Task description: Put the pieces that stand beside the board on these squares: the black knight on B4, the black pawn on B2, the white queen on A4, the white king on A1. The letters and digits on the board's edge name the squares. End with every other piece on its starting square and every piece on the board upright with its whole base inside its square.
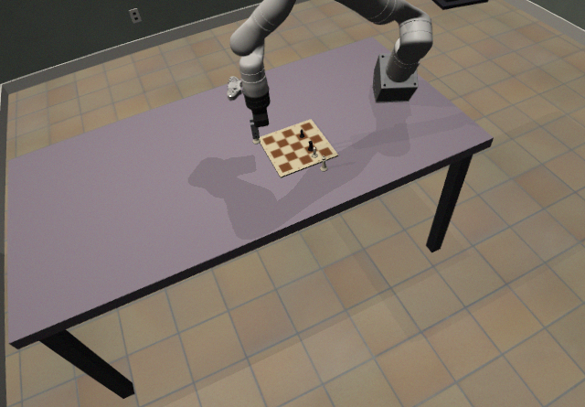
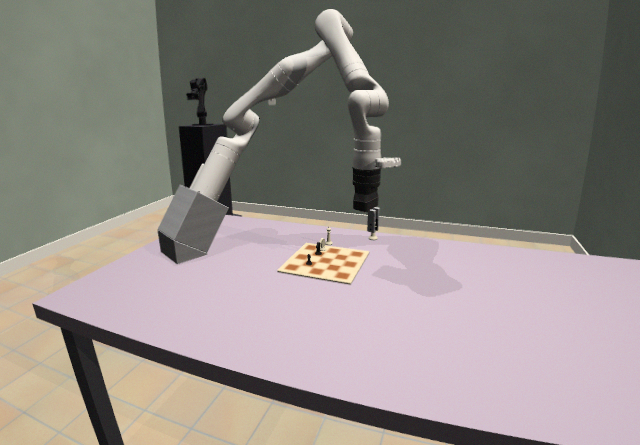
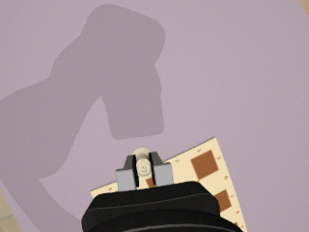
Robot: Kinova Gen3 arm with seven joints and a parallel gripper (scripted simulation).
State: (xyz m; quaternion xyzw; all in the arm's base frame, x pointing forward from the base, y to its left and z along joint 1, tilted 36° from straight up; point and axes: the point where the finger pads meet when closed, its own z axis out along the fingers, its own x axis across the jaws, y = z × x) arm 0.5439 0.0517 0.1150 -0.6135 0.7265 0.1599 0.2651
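My gripper is now 18 cm past the black knight and 11 cm above it. From my hand the other things lie so: black pawn 17 cm behind, 7 cm to the right, 12 cm below; chessboard 14 cm behind, 3 cm to the right, 13 cm below.
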